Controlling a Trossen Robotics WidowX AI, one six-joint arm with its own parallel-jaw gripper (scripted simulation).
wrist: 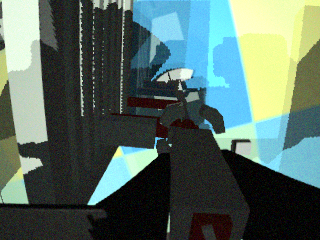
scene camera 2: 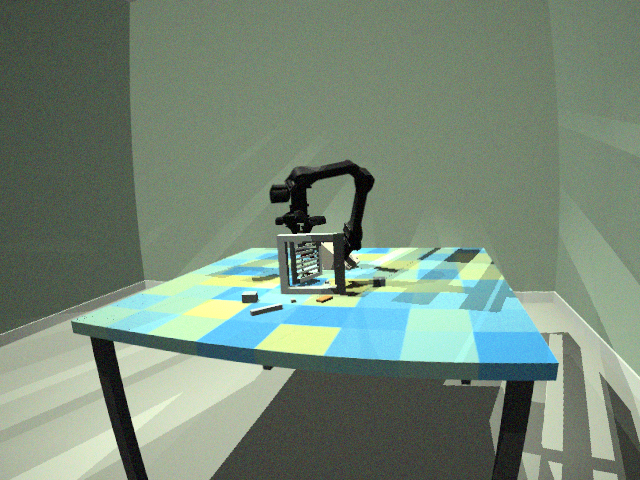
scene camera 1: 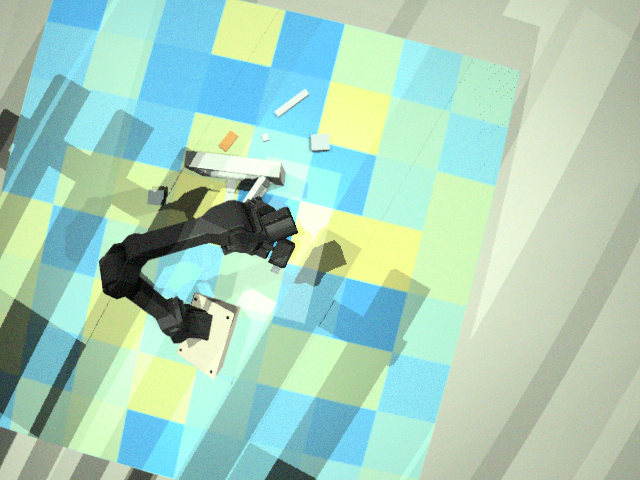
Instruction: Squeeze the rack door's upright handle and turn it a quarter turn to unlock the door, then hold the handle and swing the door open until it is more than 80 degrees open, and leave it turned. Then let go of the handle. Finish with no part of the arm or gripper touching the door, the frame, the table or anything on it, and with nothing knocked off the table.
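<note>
The gripper (scene camera 1: 255, 237) is visible, and you also get it in the wrist view (wrist: 194, 159) and in scene camera 2 (scene camera 2: 301, 244). There's a grey rack (scene camera 2: 316, 238) as well, and that rack shows again in scene camera 1 (scene camera 1: 264, 173).
</note>
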